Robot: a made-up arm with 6 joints.
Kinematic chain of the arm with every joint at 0, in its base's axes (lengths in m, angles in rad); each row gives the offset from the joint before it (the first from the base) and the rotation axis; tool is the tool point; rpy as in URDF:
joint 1: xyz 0 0 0.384 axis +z
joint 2: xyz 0 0 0 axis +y
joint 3: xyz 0.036 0 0.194 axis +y
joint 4: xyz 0.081 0 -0.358 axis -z
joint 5: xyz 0 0 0 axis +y
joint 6: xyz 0.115 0 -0.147 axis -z
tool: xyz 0 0 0 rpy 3.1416 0 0
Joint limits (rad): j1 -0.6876..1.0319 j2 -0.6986..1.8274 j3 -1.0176..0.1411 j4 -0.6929..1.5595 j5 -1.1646..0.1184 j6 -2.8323..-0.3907
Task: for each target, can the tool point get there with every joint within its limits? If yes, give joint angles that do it. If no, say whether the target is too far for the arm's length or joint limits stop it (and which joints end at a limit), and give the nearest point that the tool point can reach.
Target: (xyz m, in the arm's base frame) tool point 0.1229 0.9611 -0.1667
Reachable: no: too far | nearest point 0.1612 0.4505 0.0929 | short by 0.574 m
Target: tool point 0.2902 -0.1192 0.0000
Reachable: yes | joints -0.4829 1.2304 -0.8460 -0.1579 -1.0006 -2.5428
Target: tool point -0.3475 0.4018 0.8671
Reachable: no: joint limits stop it (at a limit: joint 1, joint 2, joint 3, joint 4) | nearest point 0.0031 0.2361 0.8260 | short by 0.390 m
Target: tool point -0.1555 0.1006 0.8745
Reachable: no: joint limits stop it (at a limit: joint 1, joint 2, joint 3, joint 4, joint 5) | nearest point -0.0075 0.2120 0.8182 | short by 0.194 m
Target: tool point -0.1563 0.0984 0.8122
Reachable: no: joint limits stop it (at a limit: joint 1, joint 2, joint 3, joint 4, joint 5) | nearest point -0.0075 0.2120 0.8182 | short by 0.187 m
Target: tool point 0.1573 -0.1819 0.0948
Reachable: yes | joints -0.3252 0.1286 -0.0865 0.9599 -0.2610 -2.0983
